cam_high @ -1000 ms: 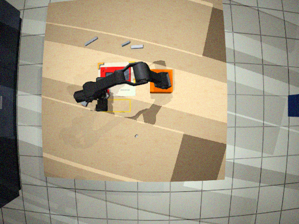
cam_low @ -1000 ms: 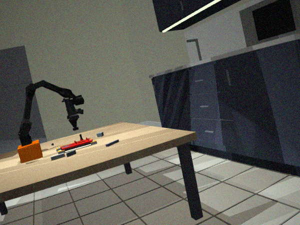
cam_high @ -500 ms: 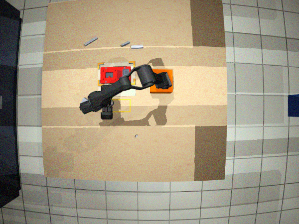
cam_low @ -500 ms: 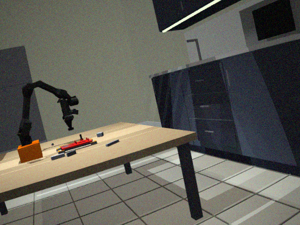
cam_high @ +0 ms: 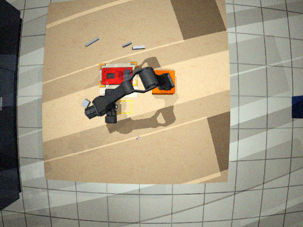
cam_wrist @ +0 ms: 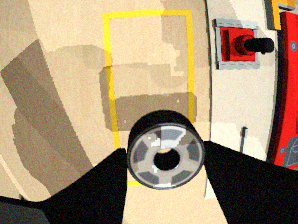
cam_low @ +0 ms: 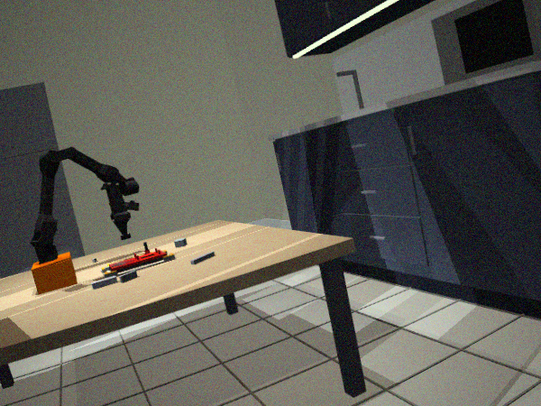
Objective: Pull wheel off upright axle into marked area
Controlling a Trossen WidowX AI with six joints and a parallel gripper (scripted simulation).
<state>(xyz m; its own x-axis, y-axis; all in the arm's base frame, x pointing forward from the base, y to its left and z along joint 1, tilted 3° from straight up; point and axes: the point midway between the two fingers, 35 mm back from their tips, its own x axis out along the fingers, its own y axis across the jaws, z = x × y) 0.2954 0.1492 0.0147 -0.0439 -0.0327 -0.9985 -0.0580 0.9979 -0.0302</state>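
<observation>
My gripper tip is now right at the wheel. The rest, counted from my gripper tip: tiny grey piece 19 cm to the left, 15 cm behind, 9 cm below.
</observation>
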